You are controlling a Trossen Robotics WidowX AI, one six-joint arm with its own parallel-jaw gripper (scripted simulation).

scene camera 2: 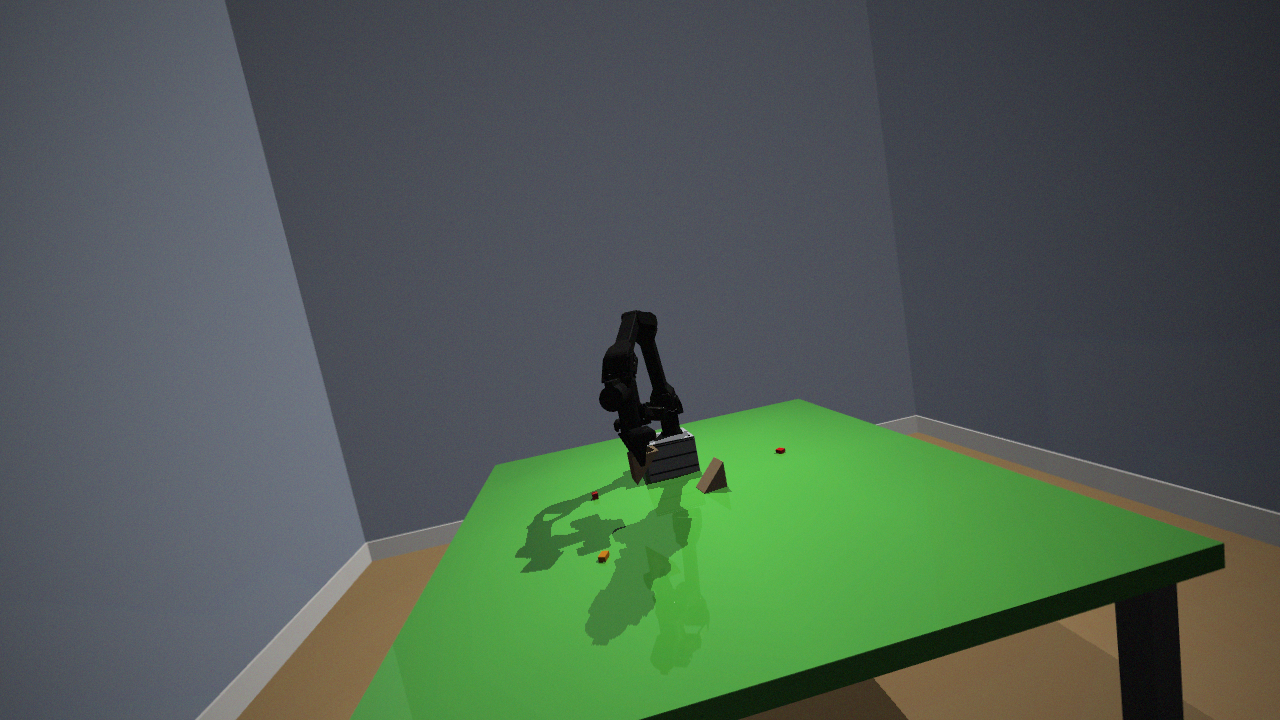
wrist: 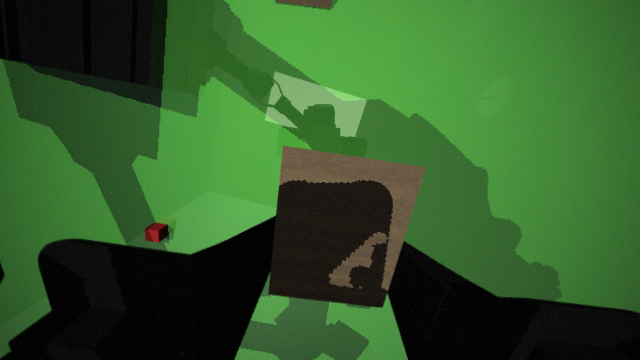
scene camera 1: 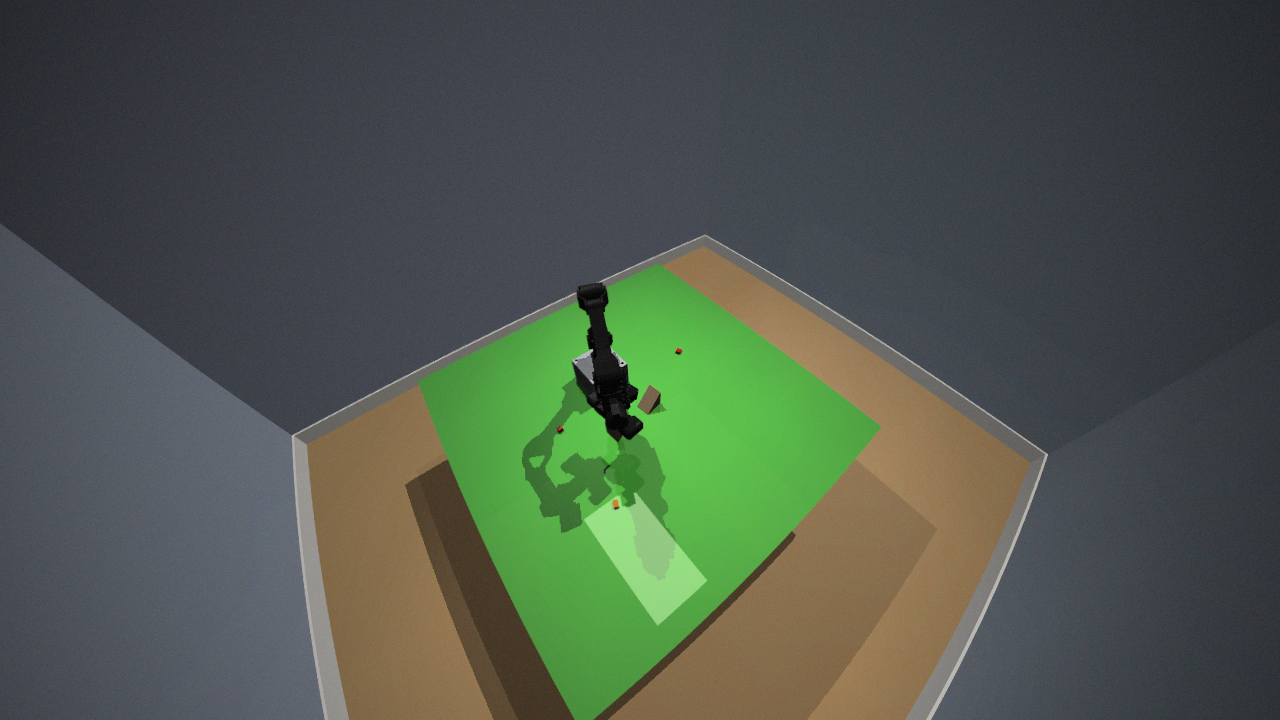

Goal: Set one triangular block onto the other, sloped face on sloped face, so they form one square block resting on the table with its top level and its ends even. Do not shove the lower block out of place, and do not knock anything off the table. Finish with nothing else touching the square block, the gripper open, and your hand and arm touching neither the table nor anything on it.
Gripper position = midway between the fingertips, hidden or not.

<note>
In view: my gripper (scene camera 2: 639,463).
My gripper is seen too in the wrist view (wrist: 330,230).
</note>
